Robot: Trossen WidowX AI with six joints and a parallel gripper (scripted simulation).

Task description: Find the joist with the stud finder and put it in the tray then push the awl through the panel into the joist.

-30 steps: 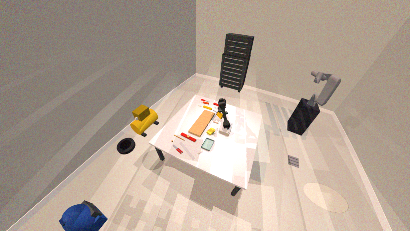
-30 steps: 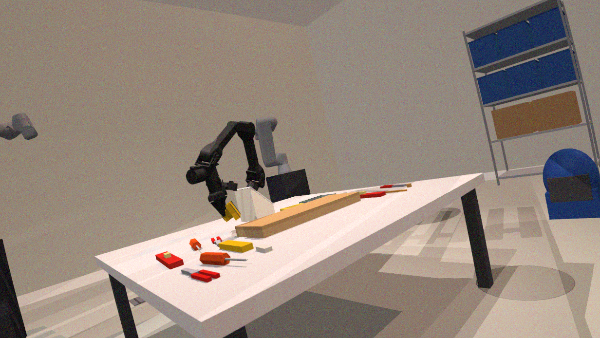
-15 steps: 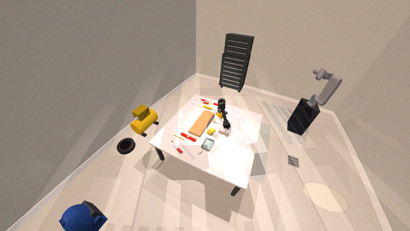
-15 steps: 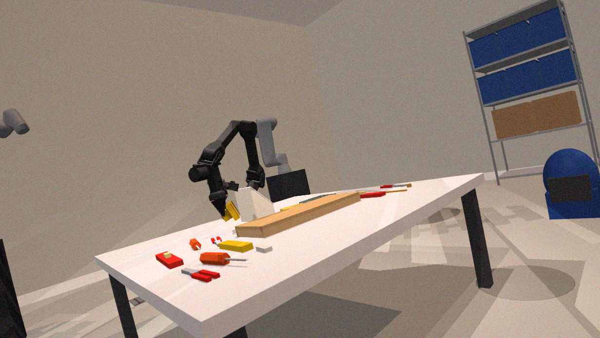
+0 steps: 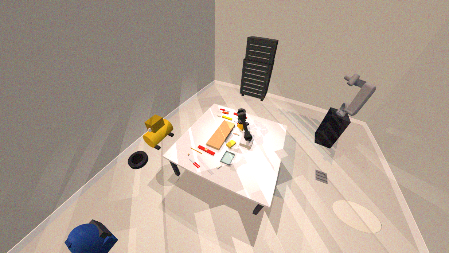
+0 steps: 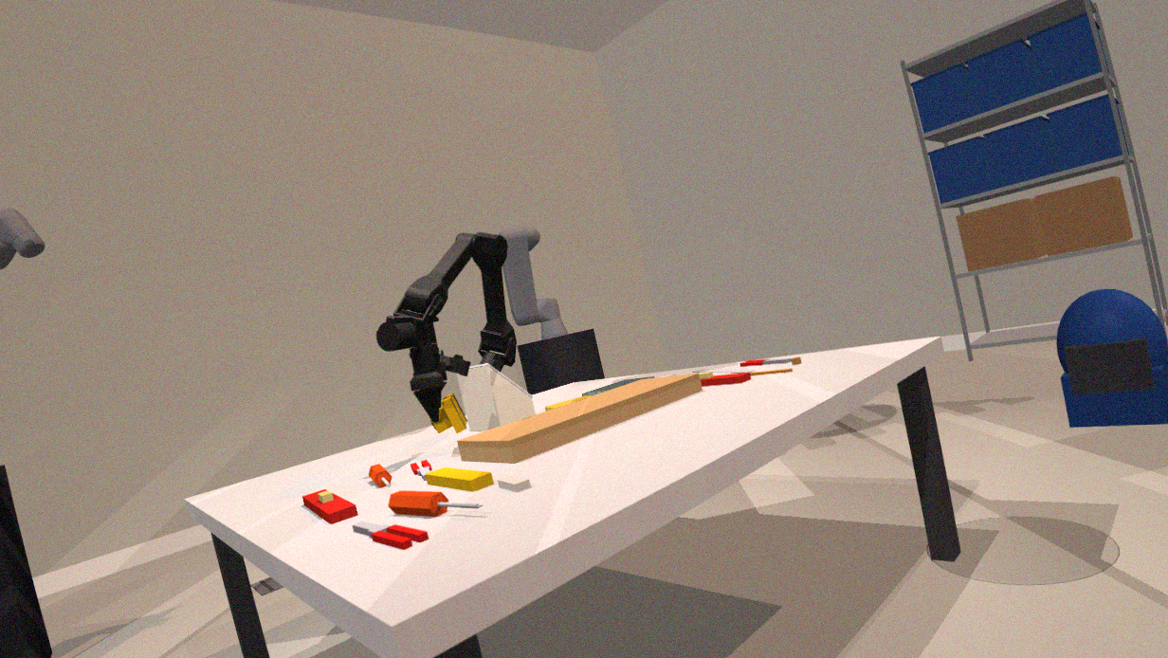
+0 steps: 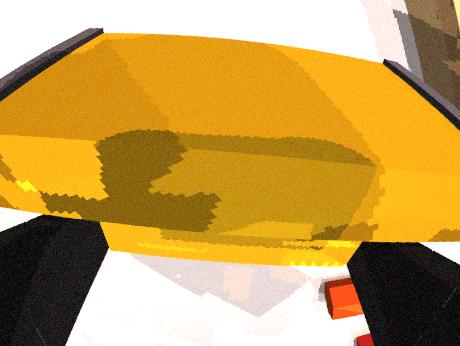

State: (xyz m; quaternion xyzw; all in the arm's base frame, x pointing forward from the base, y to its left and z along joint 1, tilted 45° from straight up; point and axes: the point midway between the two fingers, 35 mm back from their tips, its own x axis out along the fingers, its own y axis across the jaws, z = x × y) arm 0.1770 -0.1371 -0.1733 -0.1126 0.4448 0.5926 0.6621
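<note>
My gripper tip is 20 mm short of the yellow stud finder. Also, from my gripper tip: yellow block: 10 mm ahead, 330 mm to the left, 60 mm below; thin orange tool: 330 mm ahead, 640 mm to the left, 70 mm below; shallow grey tray: 50 mm behind, 540 mm to the left, 60 mm below.
</note>
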